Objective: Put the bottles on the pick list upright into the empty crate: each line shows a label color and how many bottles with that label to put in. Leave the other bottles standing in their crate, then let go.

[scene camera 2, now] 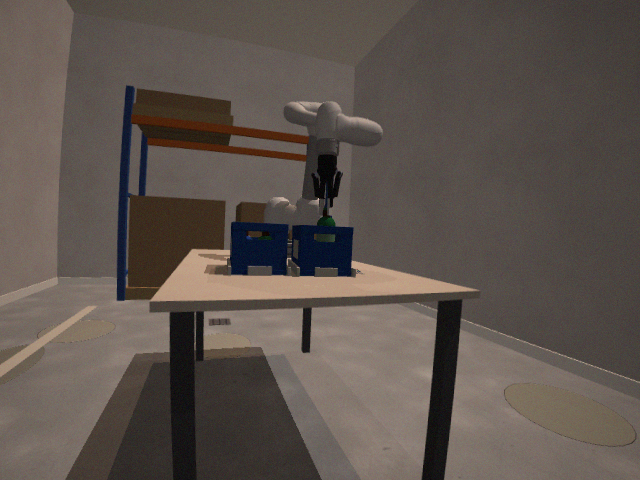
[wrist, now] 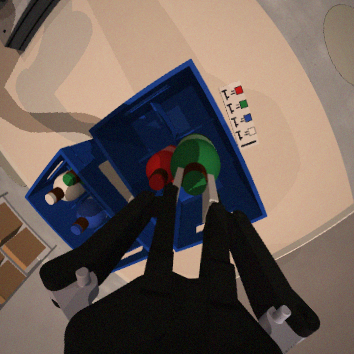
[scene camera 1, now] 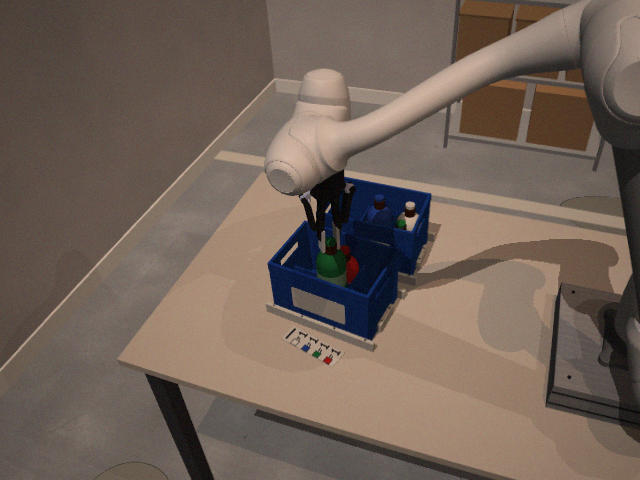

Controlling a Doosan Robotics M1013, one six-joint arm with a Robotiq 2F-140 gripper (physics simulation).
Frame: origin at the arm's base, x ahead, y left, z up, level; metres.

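Seen in the pictures: gripper, fingertip midpoint: [scene camera 2: 325,215] [wrist: 192,180] [scene camera 1: 329,247].
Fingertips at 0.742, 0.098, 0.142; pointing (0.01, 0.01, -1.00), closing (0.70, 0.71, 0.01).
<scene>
Offsets run from my fingertips to a thing's top centre, as dx, dy, dz. Level surfaces: height alone.
The gripper [scene camera 1: 330,240] [scene camera 2: 325,207] [wrist: 195,183] is shut on the neck of a green bottle @[-0.006, +0.006, +0.031] [scene camera 1: 330,267] [scene camera 2: 326,222] [wrist: 196,152]. The bottle is roughly upright inside the near blue crate @[-0.001, -0.020, -0.043] [scene camera 1: 281,286] [scene camera 2: 323,260], its shoulder above the rim in scene camera 2. Its base is hidden. A red bottle @[-0.008, -0.069, -0.055] [scene camera 1: 352,268] [wrist: 158,164] stands close beside it, lower. The far crate @[-0.014, -0.262, -0.043] [scene camera 1: 423,206] [scene camera 2: 258,256] holds a blue bottle @[-0.011, -0.308, -0.055] [scene camera 1: 378,213] [wrist: 91,214], a white bottle @[-0.103, -0.307, -0.055] [scene camera 1: 409,220] [wrist: 76,190] and a green-capped bottle @[-0.106, -0.221, -0.055] [scene camera 1: 401,224] [wrist: 69,178]. The pick list @[-0.005, +0.132, -0.217] [scene camera 1: 313,347] [wrist: 238,115] shows white, blue, green and red; its counts are hard to read.
Low pale rails @[+0.004, +0.079, -0.188] [scene camera 1: 320,327] edge the near crate's base. The two crates stand close together on the table @[dz -0.218] [scene camera 1: 206,330] [scene camera 2: 403,286]. The robot's base plate [scene camera 1: 584,356] is at the right in scene camera 1. Shelves with boxes [scene camera 1: 485,111] stand behind the table.
</scene>
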